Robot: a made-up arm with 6 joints.
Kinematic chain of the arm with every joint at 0, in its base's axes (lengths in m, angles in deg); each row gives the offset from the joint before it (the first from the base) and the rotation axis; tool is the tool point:
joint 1: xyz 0 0 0.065 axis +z
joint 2: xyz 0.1 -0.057 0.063 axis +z
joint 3: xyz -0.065 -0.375 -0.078 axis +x
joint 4: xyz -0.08 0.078 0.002 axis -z
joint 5: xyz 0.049 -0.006 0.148 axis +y
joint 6: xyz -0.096 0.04 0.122 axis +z
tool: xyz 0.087 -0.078 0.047
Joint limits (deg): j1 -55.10..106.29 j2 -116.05..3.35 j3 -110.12..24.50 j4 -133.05..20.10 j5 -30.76..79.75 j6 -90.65..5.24
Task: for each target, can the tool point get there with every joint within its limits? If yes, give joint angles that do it. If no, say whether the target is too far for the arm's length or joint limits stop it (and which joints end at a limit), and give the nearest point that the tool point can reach.
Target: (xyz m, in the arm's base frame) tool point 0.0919 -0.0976 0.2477
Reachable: yes | joints 25.30 -19.83 -25.92 -68.16 42.22 -21.13
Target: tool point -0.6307 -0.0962 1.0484
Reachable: no: too far | nearest point -0.4001 -0.1028 0.4786 | short by 0.615 m
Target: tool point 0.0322 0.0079 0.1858
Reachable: yes | joints 53.25 -60.74 -47.95 -95.69 18.96 -37.88
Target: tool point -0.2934 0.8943 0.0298
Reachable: no: joint limits stop it (at a limit: joint 2, joint 3, joint 5, joint 6) | nearest point -0.1520 0.4634 0.1964 | short by 0.483 m
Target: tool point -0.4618 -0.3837 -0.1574
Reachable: no: joint limits stop it (at a limit: joint 2, joint 3, joint 4, joint 5, joint 6) | nearest point -0.3030 -0.2518 -0.2563 | short by 0.229 m
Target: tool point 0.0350 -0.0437 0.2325
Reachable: yes | joints 18.12 -89.45 -51.85 -17.81 55.72 -60.09
